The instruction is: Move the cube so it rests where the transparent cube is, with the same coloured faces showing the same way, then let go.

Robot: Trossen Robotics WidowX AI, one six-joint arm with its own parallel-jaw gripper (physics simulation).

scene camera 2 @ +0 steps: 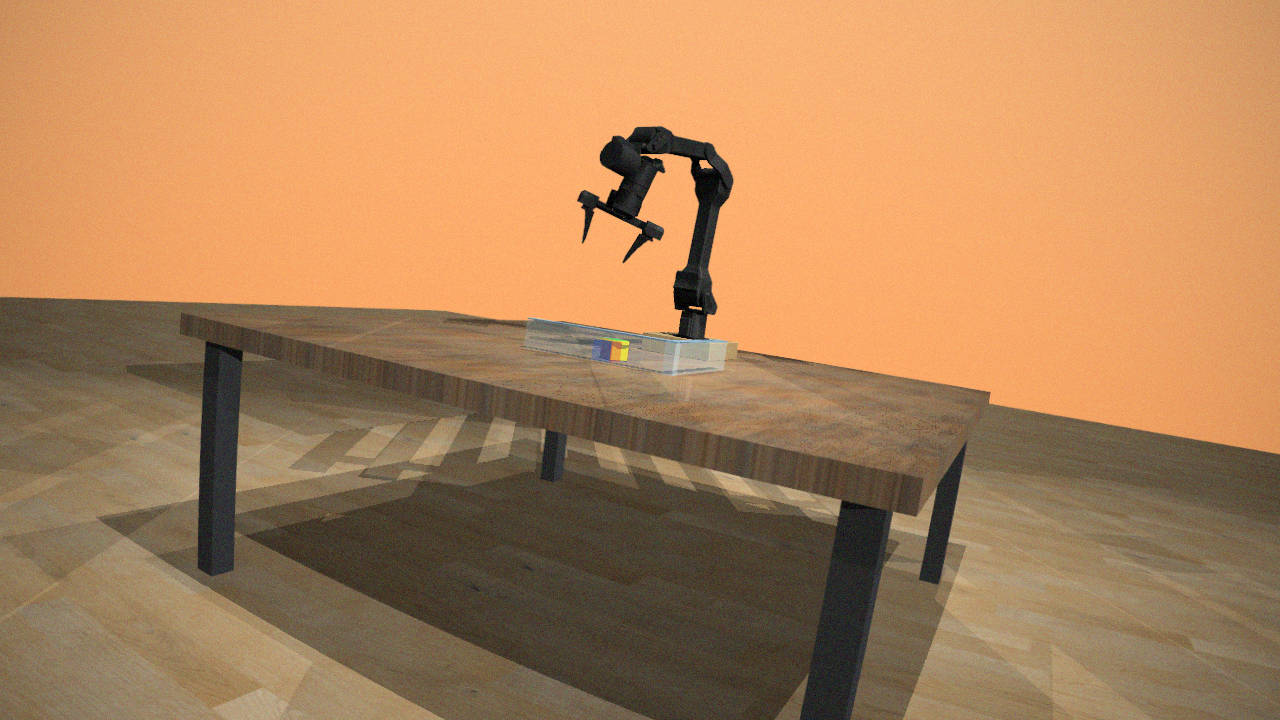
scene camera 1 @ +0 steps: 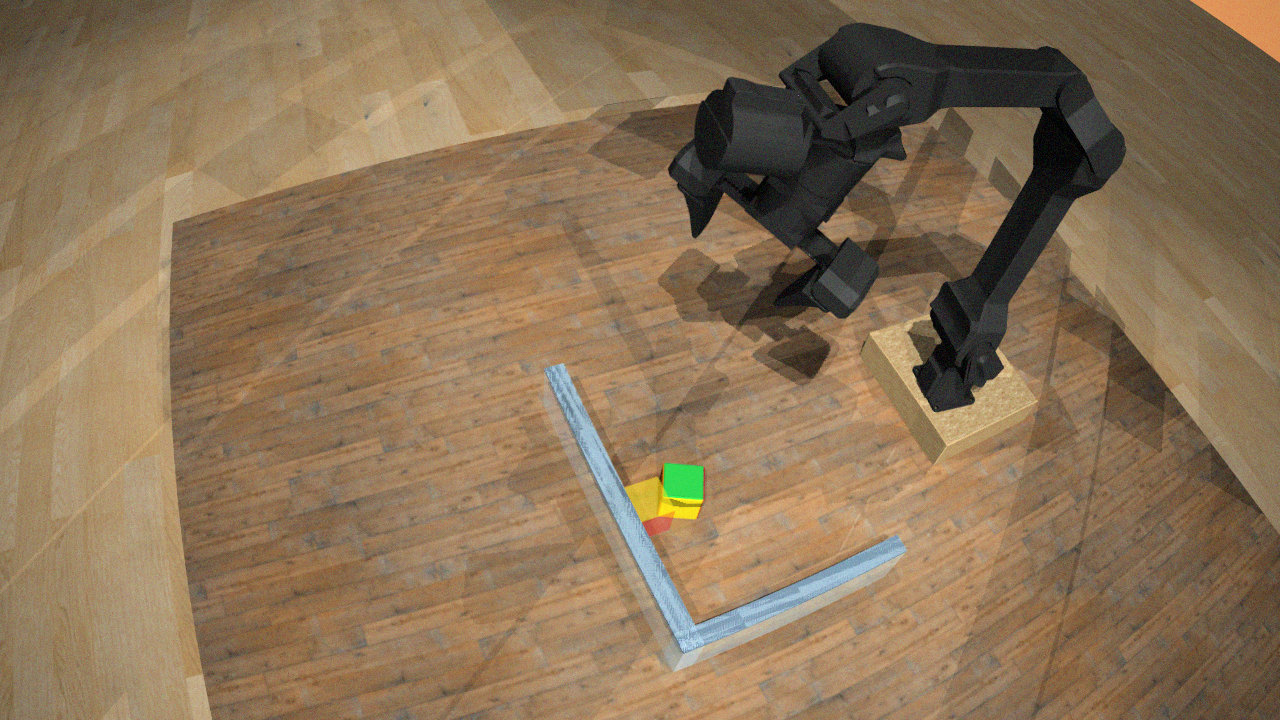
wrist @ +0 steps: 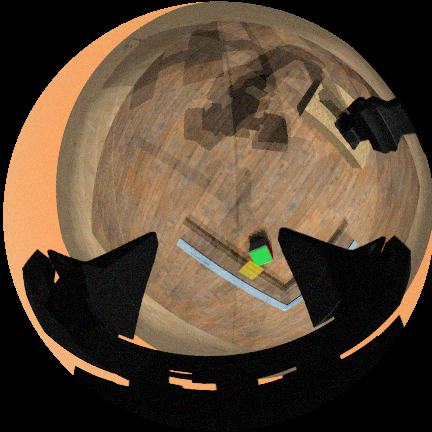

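The solid cube stands on the table with its green face up. A yellow side shows in scene camera 1; a dark side and a sliver of red show in the wrist view. The transparent cube has a yellow top and a red side, and is between the solid cube and the long wall, right beside both. In scene camera 2 the two cubes overlap behind the clear wall as blue, orange and yellow patches. My gripper is open and empty, high above the table and away from the cubes.
A long pale-blue-topped wall meets a short wall in an L. The cubes are inside the L, beside the long wall. The arm stands on a tan block on the robot side of the cubes.
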